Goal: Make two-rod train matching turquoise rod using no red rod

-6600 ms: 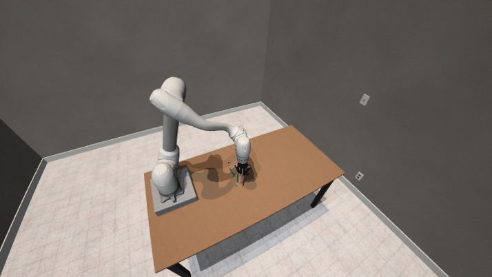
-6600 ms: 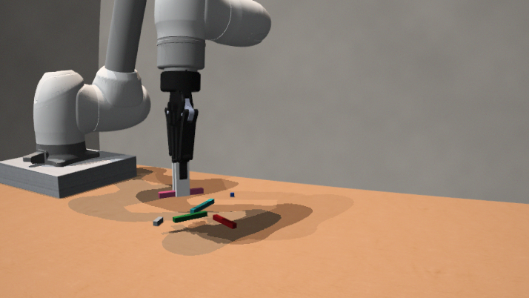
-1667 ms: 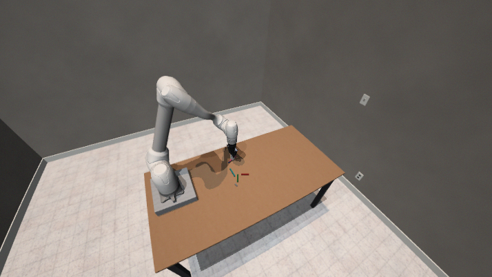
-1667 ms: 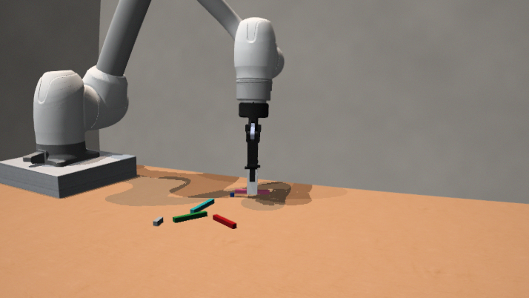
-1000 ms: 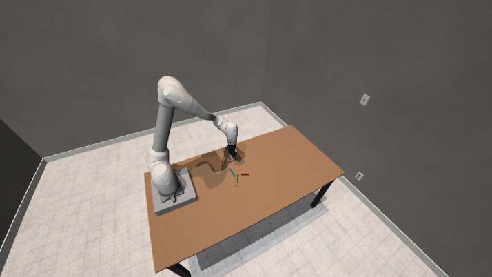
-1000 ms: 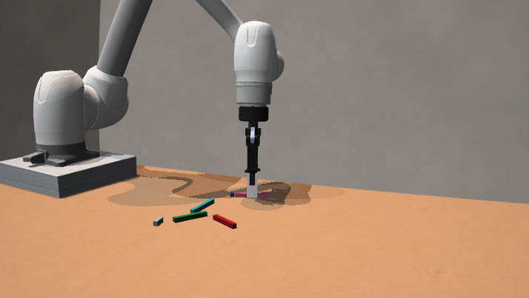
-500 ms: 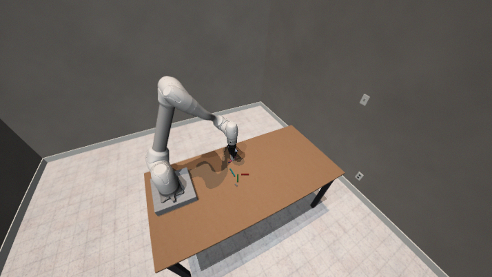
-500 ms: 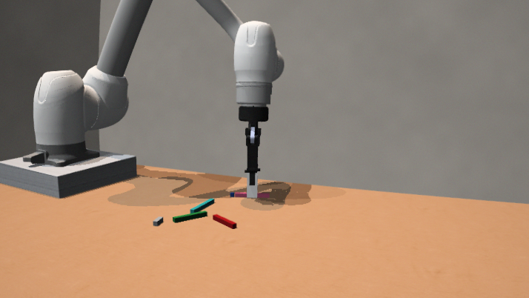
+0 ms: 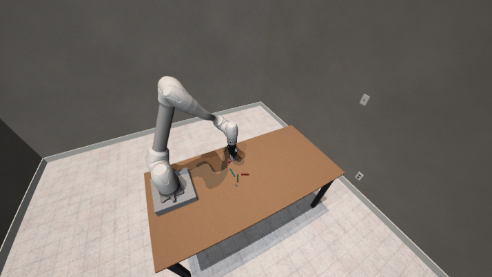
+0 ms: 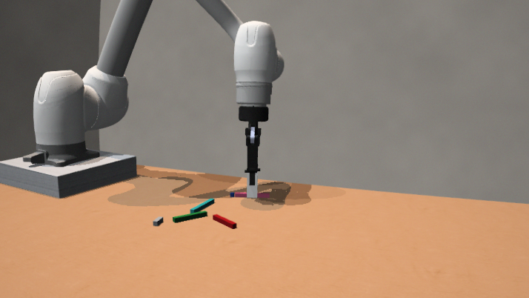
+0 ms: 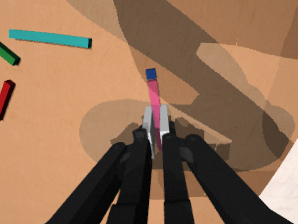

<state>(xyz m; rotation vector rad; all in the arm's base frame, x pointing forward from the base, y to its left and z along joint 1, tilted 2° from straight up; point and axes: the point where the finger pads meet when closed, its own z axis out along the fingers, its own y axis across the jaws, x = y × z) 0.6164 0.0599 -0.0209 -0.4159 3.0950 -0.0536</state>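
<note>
The pink rod is 3 cm below my hand. From my hand the other things lie so: red rod 1 cm ahead, 21 cm to the right, 3 cm below; turquoise rod 8 cm behind, 13 cm to the right, 3 cm below; blue rod 5 cm behind, 1 cm to the right, 3 cm below.
</note>
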